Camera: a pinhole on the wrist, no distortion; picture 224 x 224 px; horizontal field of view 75.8 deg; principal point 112.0 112.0 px. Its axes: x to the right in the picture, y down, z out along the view. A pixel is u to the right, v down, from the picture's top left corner.
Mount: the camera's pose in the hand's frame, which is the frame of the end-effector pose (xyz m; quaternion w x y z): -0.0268 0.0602 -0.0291 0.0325 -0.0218 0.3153 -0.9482
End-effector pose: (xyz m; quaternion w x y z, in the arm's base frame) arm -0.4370 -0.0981 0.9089 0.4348 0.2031 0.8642 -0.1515
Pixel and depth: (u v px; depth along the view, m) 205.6 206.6 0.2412
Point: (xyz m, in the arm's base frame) -0.4078 -0.3587 1.0170
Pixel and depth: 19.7 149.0 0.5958
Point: -0.5996 -0.5021 0.4177
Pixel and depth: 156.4 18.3 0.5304
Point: 0.0783 -0.3952 0.7005
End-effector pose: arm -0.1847 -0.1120 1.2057 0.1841 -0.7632 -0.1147 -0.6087
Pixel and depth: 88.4 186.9 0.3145
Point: -0.1647 0.1678 1.2685
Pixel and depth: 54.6 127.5 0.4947
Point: 0.0510 0.2550 1.3769
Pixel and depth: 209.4 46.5 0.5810
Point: 0.2158 0.2557 0.7210
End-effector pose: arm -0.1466 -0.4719 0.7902 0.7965 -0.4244 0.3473 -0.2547
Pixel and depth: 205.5 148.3 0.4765
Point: -0.1531 -0.2936 1.2986
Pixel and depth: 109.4 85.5 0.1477
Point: -0.0765 -0.4109 0.8428
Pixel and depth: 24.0 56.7 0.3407
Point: 0.2184 -0.4620 0.8702
